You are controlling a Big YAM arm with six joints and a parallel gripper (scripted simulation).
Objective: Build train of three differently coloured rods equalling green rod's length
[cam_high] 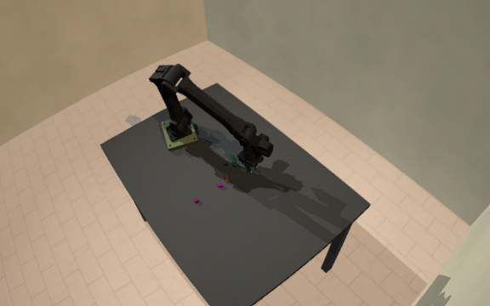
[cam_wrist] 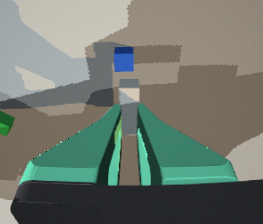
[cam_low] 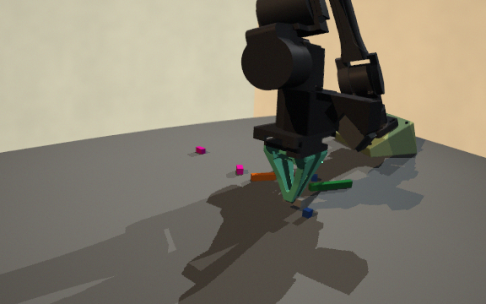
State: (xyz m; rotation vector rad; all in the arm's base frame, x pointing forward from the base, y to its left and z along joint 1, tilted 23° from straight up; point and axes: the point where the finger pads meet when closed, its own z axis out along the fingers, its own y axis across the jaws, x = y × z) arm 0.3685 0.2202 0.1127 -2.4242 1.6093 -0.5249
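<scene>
Now: hand 10 mm above the grey rod. From my hand the other things lie so: magenta rod (160 mm to the right, 20 mm below); then orange rod (120 mm to the right, 20 mm below, 20 mm behind); then green rod (110 mm behind, 40 mm to the right, 20 mm below).
</scene>
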